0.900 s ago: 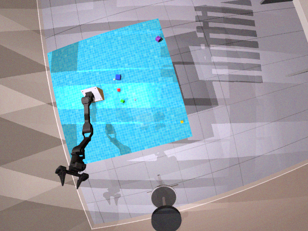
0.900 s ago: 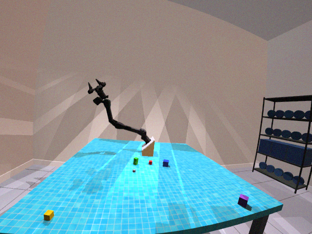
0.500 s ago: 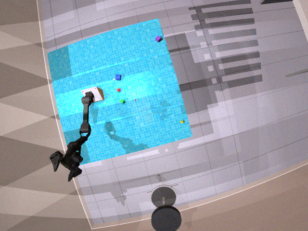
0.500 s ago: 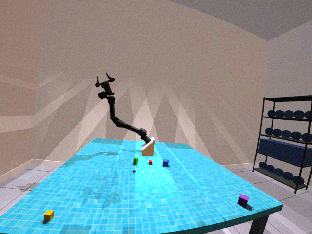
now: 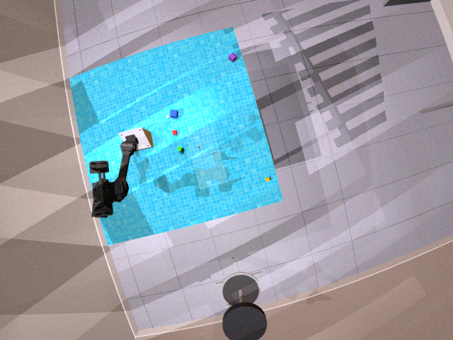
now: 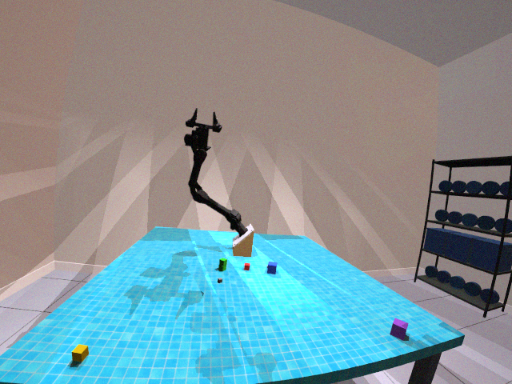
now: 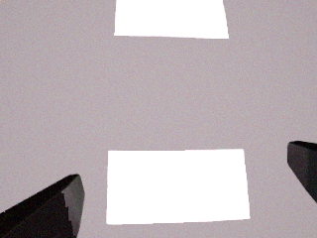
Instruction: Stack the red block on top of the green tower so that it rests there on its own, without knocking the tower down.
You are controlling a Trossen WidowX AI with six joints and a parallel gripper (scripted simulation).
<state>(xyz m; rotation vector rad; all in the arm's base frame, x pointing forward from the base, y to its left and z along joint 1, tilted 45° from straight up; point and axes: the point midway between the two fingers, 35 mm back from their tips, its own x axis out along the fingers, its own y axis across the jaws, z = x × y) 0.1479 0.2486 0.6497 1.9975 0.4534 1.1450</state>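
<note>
My gripper tip is 77 cm above the red block, 29 cm to the right of it and 9 cm short of it. From my gripper tip the other things lie so: yellow block (77 cm below, 64 cm ahead, 15 cm to the right); small dark item (78 cm below, 23 cm ahead, 16 cm to the left); blue block (76 cm below, 41 cm to the left, 12 cm ahead).
</note>
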